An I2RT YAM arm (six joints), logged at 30 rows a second.
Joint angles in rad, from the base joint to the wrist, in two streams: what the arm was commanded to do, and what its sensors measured. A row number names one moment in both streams.
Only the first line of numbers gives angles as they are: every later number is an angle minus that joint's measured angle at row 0.
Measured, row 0:
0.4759, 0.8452, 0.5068, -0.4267, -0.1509, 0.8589
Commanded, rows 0 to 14:
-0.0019, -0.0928, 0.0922, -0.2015, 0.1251, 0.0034
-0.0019, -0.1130, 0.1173, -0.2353, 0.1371, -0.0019
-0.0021, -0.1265, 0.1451, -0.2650, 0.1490, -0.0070
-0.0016, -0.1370, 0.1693, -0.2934, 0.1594, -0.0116
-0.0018, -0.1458, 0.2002, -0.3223, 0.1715, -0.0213
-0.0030, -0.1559, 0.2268, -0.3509, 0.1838, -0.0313
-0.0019, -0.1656, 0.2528, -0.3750, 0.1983, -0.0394
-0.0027, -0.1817, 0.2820, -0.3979, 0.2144, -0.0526
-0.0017, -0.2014, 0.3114, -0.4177, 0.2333, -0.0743
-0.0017, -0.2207, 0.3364, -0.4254, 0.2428, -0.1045
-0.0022, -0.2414, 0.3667, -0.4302, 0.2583, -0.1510
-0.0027, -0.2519, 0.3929, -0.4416, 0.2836, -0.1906
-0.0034, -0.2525, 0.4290, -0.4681, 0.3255, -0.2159
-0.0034, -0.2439, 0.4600, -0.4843, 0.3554, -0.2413
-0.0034, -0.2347, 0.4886, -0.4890, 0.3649, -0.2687
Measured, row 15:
0.0000, -0.2388, 0.4154, -0.3986, 0.2545, -0.1480
